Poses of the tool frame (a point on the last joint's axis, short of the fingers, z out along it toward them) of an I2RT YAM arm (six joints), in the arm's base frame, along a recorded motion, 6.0 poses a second.
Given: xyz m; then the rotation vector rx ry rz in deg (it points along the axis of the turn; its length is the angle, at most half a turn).
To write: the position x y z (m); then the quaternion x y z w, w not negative. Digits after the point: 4 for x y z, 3 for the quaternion.
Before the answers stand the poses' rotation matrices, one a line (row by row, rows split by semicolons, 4 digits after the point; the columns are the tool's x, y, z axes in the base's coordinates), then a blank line. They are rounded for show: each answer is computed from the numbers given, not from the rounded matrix.
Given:
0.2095 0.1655 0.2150 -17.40 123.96 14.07
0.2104 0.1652 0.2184 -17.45 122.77 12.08
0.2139 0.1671 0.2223 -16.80 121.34 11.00
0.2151 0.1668 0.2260 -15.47 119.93 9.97
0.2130 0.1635 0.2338 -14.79 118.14 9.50
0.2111 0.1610 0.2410 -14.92 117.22 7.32
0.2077 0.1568 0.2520 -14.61 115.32 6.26
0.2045 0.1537 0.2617 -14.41 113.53 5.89
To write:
-0.5570 -0.3062 0.7720; -0.1254 0.9499 0.2863; -0.8210 0.0627 -0.5675
-0.5370 -0.2962 0.7899; -0.1365 0.9545 0.2651; -0.8325 0.0345 -0.5530
-0.5157 -0.2832 0.8086; -0.1331 0.9588 0.2509; -0.8464 0.0217 -0.5321
-0.4953 -0.2617 0.8283; -0.1214 0.9650 0.2324; -0.8602 0.0146 -0.5098
-0.4687 -0.2519 0.8467; -0.1134 0.9677 0.2252; -0.8761 0.0095 -0.4821
-0.4521 -0.2385 0.8595; -0.1297 0.9709 0.2012; -0.8825 -0.0205 -0.4699
-0.4220 -0.2278 0.8775; -0.1315 0.9731 0.1894; -0.8970 -0.0354 -0.4406
-0.3938 -0.2232 0.8917; -0.1297 0.9739 0.1865; -0.9100 -0.0422 -0.4124

0.2095 0.1655 0.2150 -0.123 0.877 0.100 0.454
0.2104 0.1652 0.2184 -0.124 0.872 0.086 0.465
0.2139 0.1671 0.2223 -0.120 0.867 0.079 0.477
0.2151 0.1668 0.2260 -0.111 0.862 0.072 0.490
0.2130 0.1635 0.2338 -0.107 0.854 0.069 0.504
0.2111 0.1610 0.2410 -0.108 0.850 0.053 0.512
0.2077 0.1568 0.2520 -0.107 0.842 0.046 0.527
0.2045 0.1537 0.2617 -0.106 0.834 0.043 0.540

